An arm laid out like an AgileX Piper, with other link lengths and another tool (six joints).
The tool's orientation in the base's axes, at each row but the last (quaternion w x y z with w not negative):
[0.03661, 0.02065, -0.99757, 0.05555]
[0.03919, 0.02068, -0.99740, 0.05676]
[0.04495, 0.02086, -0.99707, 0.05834]
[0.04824, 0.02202, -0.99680, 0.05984]
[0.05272, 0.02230, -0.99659, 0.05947]
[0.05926, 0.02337, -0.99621, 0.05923]
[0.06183, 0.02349, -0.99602, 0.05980]
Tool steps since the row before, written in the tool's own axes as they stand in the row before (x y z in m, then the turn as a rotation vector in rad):
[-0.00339, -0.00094, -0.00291, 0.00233, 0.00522, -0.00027]
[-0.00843, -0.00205, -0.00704, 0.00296, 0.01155, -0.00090]
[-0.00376, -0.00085, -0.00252, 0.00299, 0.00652, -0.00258]
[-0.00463, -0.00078, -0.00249, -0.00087, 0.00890, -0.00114]
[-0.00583, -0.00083, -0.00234, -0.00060, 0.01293, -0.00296]
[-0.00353, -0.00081, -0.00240, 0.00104, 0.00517, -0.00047]
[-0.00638, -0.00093, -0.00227, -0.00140, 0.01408, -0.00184]
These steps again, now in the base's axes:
[0.00363, -0.00048, 0.00273, -0.00254, 0.00513, -0.00013]
[0.00902, -0.00092, 0.00652, -0.00341, 0.01146, -0.00016]
[0.00400, -0.00041, 0.00224, -0.00306, 0.00667, 0.00208]
[0.00488, -0.00029, 0.00209, 0.00053, 0.00900, 0.00000]
[0.00607, -0.00032, 0.00178, 0.00024, 0.01321, 0.00136]
[0.00382, -0.00037, 0.00203, -0.00125, 0.00514, -0.00001]
[0.00665, -0.00039, 0.00154, 0.00085, 0.01424, 0.00000]

